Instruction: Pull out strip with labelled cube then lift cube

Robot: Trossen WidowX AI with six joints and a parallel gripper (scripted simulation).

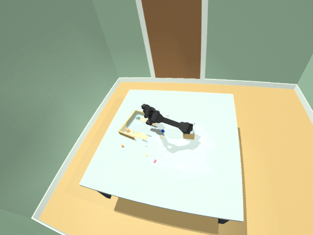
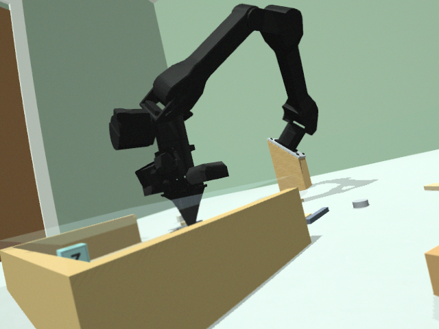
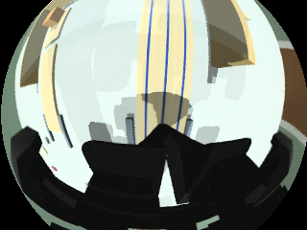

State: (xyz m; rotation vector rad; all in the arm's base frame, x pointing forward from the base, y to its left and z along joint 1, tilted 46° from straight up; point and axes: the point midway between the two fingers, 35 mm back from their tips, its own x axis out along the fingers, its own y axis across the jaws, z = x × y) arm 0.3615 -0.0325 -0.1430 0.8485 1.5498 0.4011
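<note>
The blue disc is 11 cm behind my gripper tip and 9 cm to the left of it. Round my gripper tip: labelled cube 19 cm ahead, 5 cm to the right, 2 cm above; grey puck 1 cm ahead, 28 cm to the left; tan strip 9 cm ahead, 3 cm to the right.
</note>
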